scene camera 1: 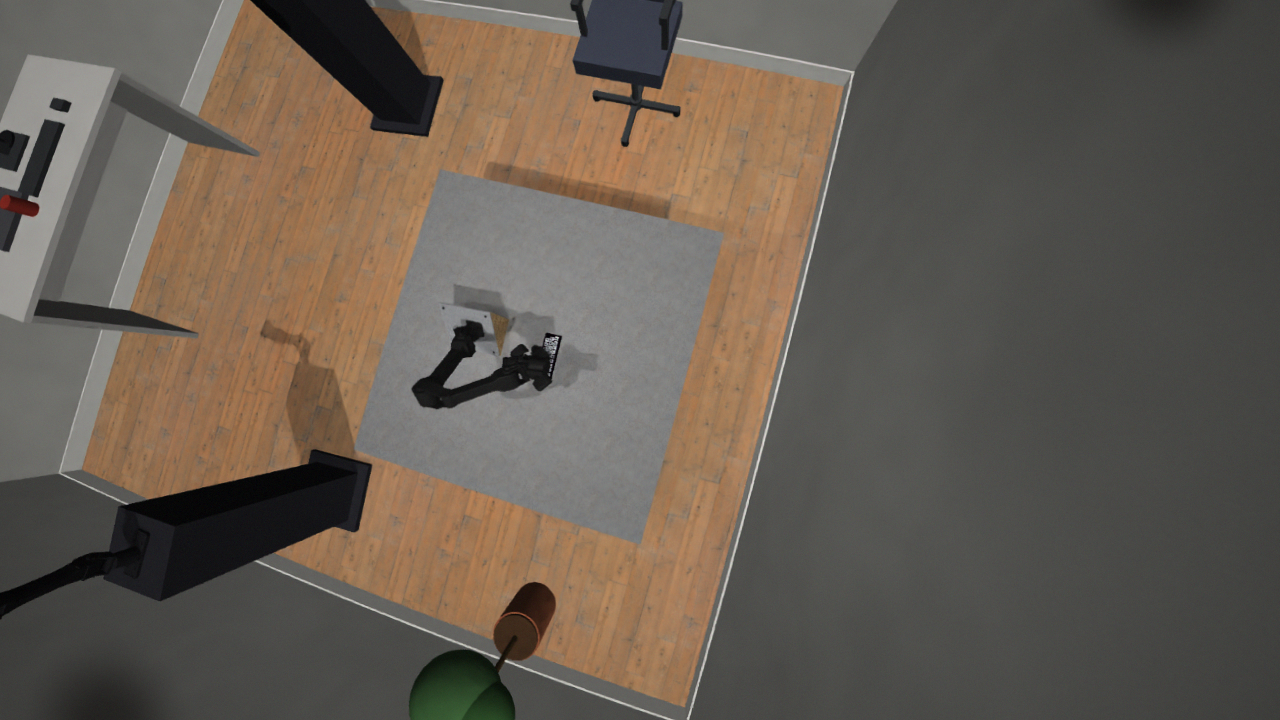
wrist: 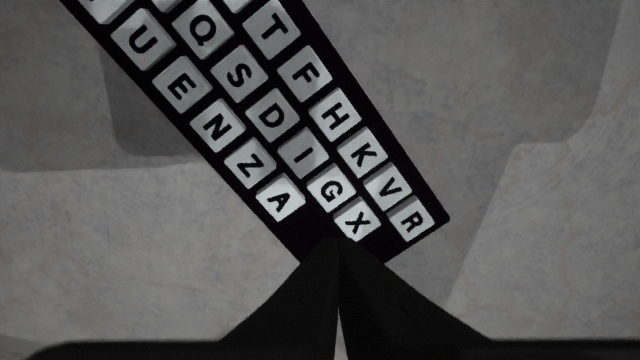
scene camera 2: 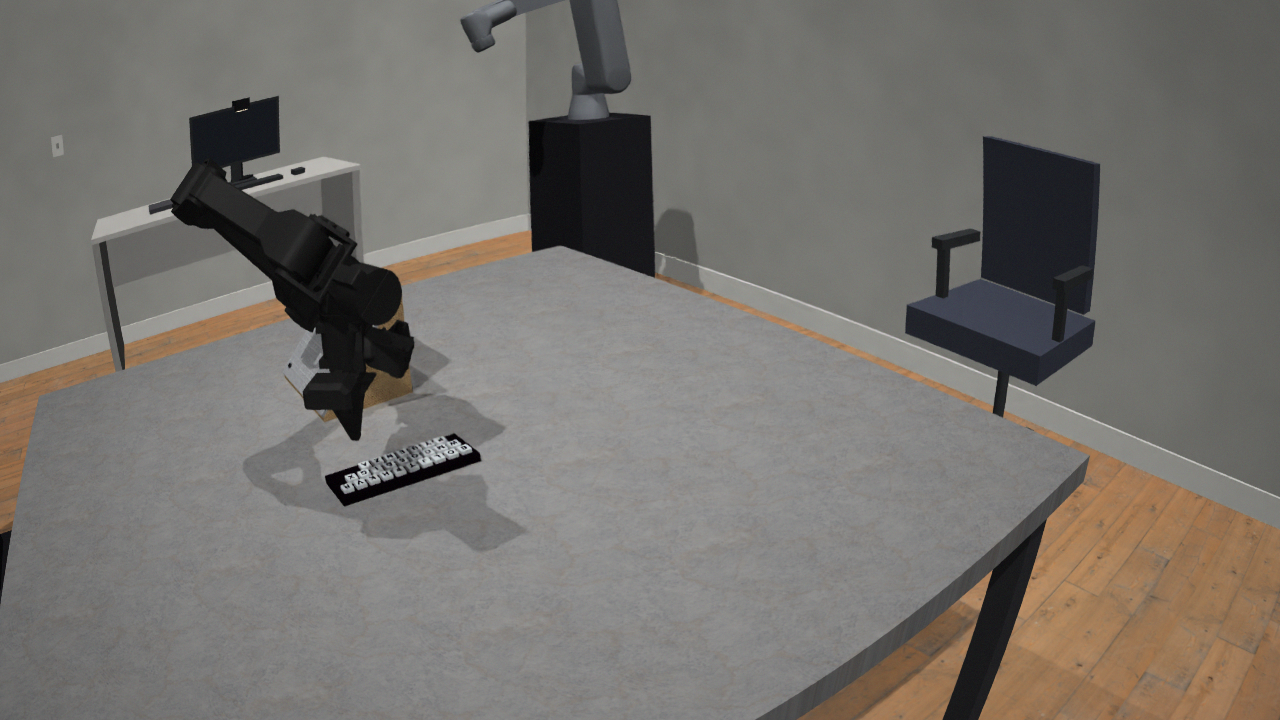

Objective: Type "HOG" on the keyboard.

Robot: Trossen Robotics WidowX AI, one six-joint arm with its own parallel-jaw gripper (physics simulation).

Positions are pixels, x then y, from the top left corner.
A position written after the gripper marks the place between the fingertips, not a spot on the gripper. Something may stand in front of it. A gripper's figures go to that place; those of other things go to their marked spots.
The gripper [wrist: 336,251]: 11 cm from the lens. A black keyboard [wrist: 300,232]: 16 cm from the lens.
